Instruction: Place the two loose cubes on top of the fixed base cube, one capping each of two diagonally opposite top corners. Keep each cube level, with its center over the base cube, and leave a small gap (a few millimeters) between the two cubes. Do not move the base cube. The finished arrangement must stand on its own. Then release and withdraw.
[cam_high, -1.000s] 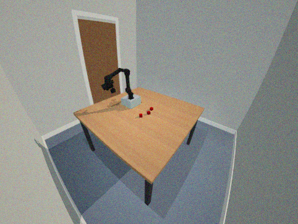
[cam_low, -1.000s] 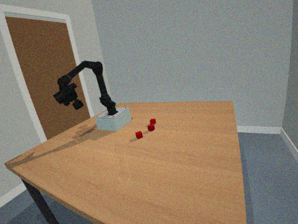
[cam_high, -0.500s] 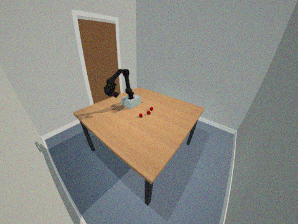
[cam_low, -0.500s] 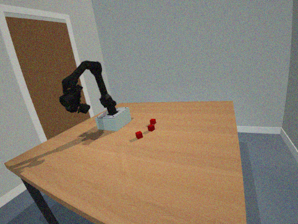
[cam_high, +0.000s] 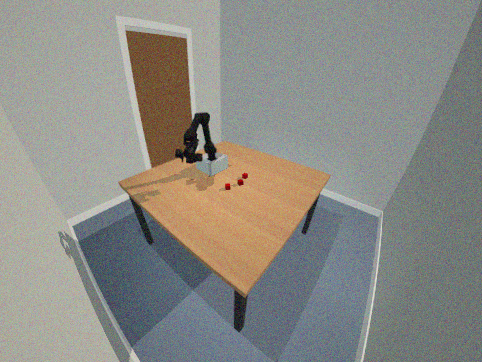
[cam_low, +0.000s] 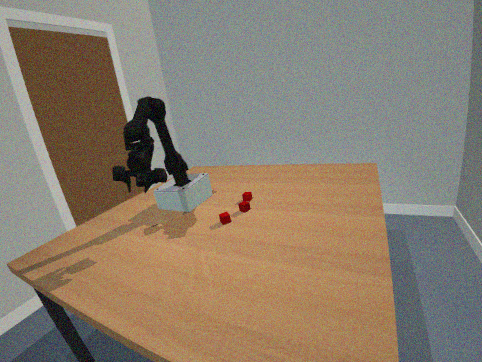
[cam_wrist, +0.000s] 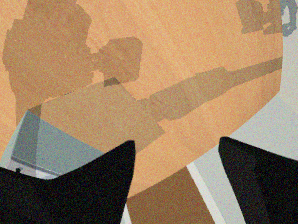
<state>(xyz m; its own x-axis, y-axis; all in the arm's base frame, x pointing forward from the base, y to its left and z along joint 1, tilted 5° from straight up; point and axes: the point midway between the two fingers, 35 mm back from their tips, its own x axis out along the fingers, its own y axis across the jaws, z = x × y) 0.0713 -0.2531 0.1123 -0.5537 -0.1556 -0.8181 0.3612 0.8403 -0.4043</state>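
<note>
Now: gripper tip 290 mm to the right of the red cube, 270 mm short of it and 160 mm above it.
</note>
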